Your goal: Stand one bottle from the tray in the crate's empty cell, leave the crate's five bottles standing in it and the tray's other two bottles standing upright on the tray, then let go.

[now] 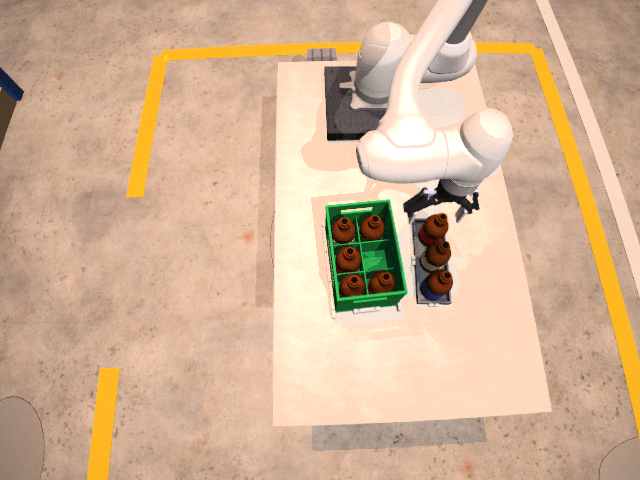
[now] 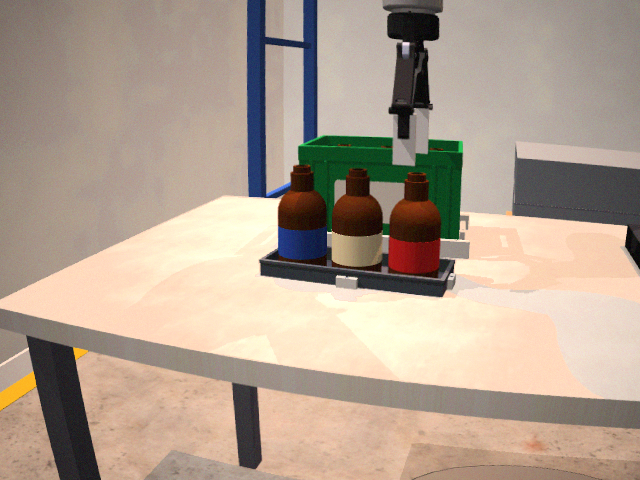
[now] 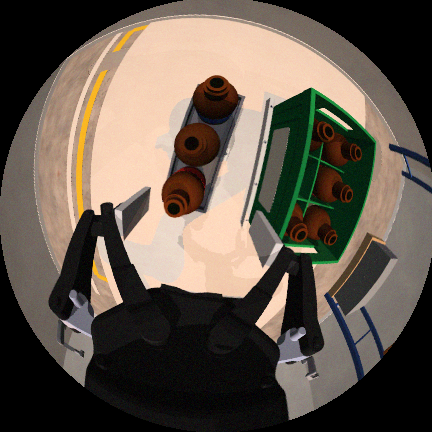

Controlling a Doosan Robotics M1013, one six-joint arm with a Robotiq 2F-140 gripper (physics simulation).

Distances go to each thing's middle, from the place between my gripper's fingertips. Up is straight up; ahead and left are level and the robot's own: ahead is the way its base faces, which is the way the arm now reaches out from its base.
My gripper is now 160 mm short of the blue-labelled bottle [image 2: 302,213], 30 mm to the right of it and 90 mm above it.
